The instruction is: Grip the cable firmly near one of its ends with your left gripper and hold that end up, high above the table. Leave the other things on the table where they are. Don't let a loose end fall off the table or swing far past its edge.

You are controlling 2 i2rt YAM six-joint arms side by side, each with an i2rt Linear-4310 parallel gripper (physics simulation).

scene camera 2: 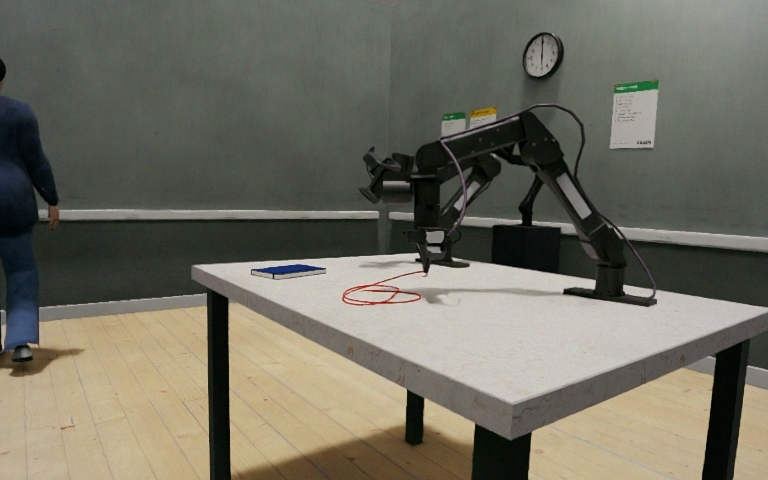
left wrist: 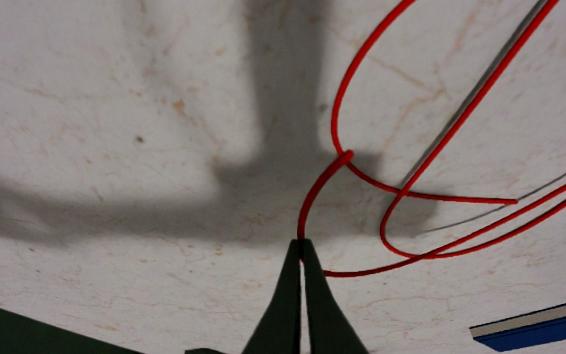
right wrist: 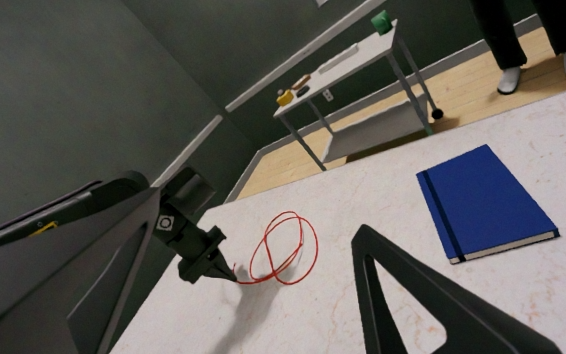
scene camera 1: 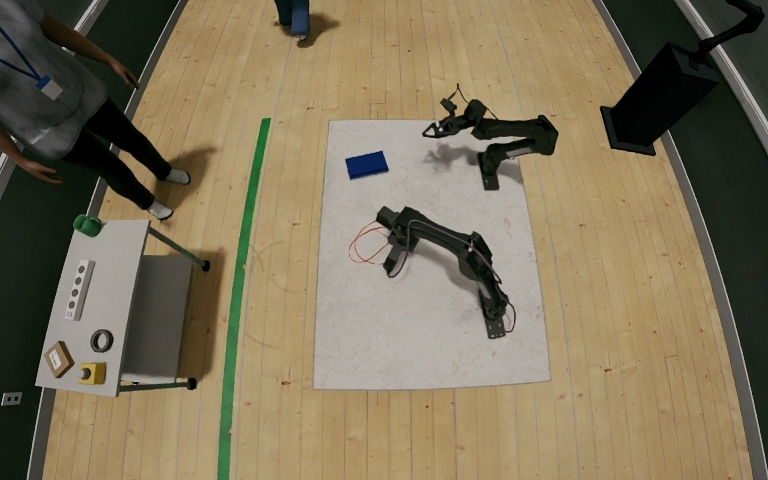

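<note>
The thin red cable point(scene camera 1: 349, 249) point(scene camera 2: 420, 296) point(left wrist: 334, 120) point(right wrist: 318, 247) lies mostly in loops on the table. My left gripper point(scene camera 2: 427, 271) point(left wrist: 301, 246) point(right wrist: 236, 279) points down and is shut on the cable near one end, a little above the table top. A short end stub curls out past its fingertips in the left wrist view, and a strand slopes down to the loops. The other end lies among the loops. In scene camera 1 the left fingertips are hidden by the arm. My right gripper point(scene camera 2: 365, 169) point(right wrist: 265, 217) is open and empty, high above the table.
A dark blue notebook point(scene camera 1: 367, 165) point(scene camera 2: 291, 270) point(left wrist: 525, 332) point(right wrist: 485, 205) lies flat on the white table point(scene camera 1: 430, 350) point(scene camera 2: 481, 350), beyond the loops in scene camera 1. A side trolley point(scene camera 1: 107, 249) stands on the floor at the left, with a person behind it.
</note>
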